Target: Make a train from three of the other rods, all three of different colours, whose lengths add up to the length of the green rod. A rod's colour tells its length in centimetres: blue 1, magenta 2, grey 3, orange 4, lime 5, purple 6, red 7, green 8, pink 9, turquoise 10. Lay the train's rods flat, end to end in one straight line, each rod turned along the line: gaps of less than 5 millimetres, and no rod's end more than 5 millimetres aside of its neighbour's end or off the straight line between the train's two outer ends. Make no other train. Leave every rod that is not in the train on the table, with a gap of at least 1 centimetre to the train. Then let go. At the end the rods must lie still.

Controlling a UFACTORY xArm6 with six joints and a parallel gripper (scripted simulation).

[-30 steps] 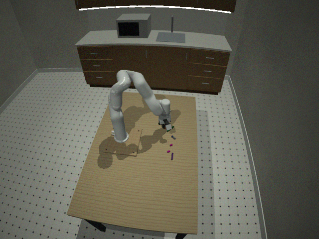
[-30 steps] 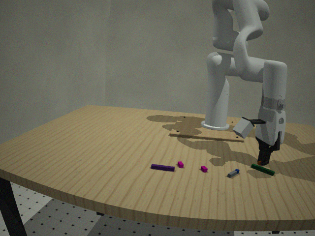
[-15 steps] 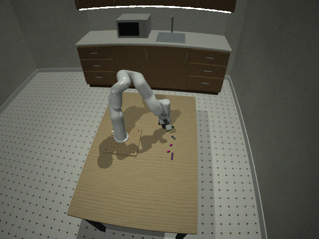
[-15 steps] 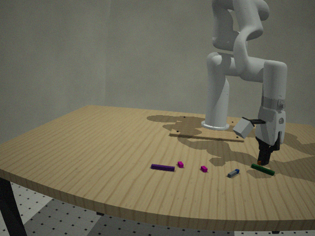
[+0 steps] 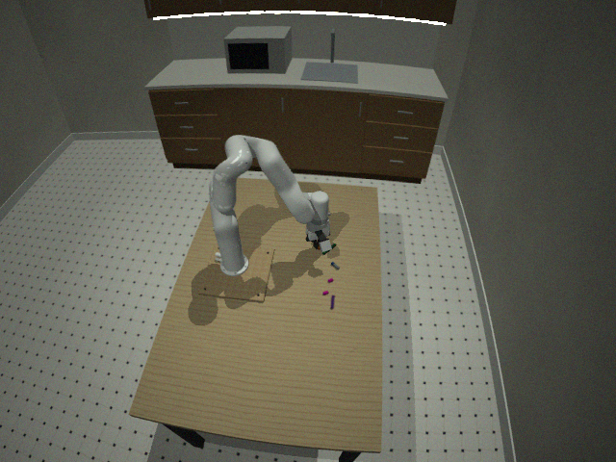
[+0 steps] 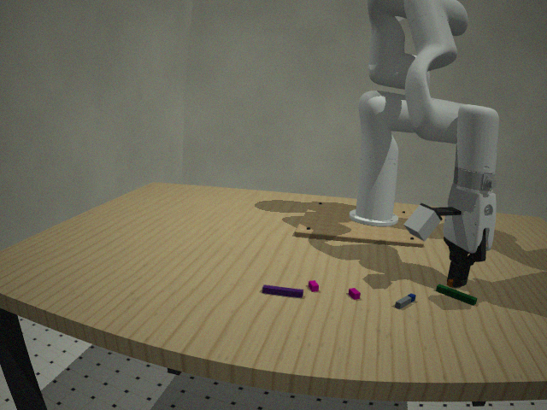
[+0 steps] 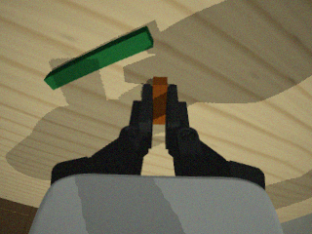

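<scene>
The green rod is 6 cm ahead of my hand and 2 cm below it. From my hand the other things lie so: grey rod 11 cm ahead, 9 cm to the right, 2 cm below; then blue rod 9 cm ahead, 8 cm to the right, 2 cm below; then orange rod 2 cm below.
</scene>
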